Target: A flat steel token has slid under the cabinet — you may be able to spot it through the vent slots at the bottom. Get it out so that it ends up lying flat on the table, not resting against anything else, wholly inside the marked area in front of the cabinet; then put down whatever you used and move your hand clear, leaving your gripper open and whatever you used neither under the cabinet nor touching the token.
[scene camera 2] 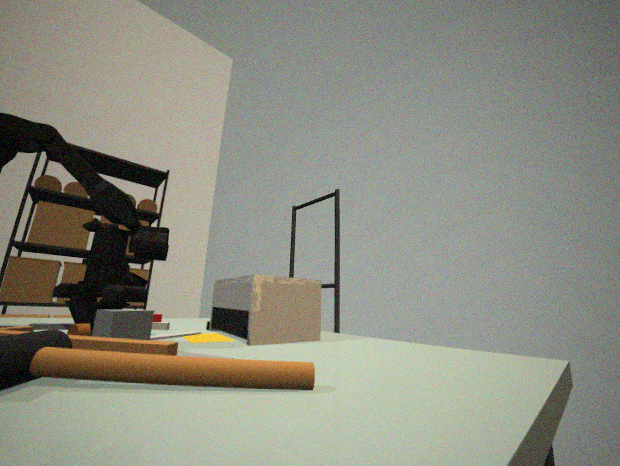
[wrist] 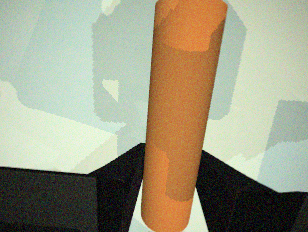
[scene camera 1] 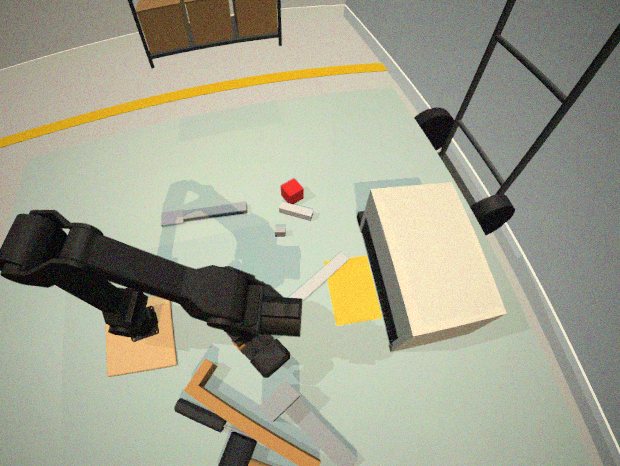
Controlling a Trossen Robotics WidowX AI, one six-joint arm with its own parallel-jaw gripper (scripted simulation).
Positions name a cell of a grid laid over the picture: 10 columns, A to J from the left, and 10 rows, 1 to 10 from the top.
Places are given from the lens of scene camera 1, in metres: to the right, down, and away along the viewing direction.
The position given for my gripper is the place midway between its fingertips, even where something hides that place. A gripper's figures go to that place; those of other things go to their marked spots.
my gripper (scene camera 1: E8): -0.12, 0.21, 0.63
dark-handled tool (scene camera 1: D9): -0.22, 0.34, 0.54
grey L-shaped strip (scene camera 1: C5): -0.33, -0.04, 0.77
The marked spots on the grey L-shaped strip and the dark-handled tool are 0.46 m apart.
